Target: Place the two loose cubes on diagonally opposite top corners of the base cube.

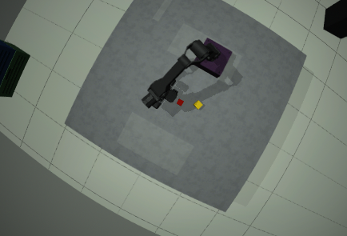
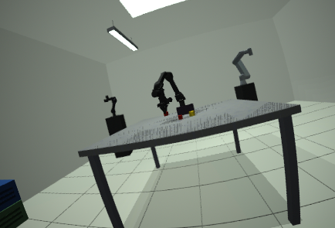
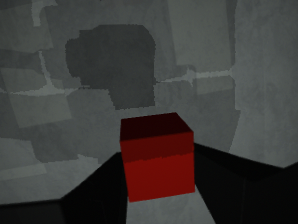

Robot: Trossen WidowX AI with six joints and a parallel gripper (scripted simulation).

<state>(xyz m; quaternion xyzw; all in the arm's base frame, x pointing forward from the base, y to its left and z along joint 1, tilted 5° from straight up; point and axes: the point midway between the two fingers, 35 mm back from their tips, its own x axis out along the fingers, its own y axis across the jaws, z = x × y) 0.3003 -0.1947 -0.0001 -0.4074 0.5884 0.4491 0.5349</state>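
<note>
Right now my gripper tip is 22 cm to the right of the yellow cube and 5 cm above it.
</note>
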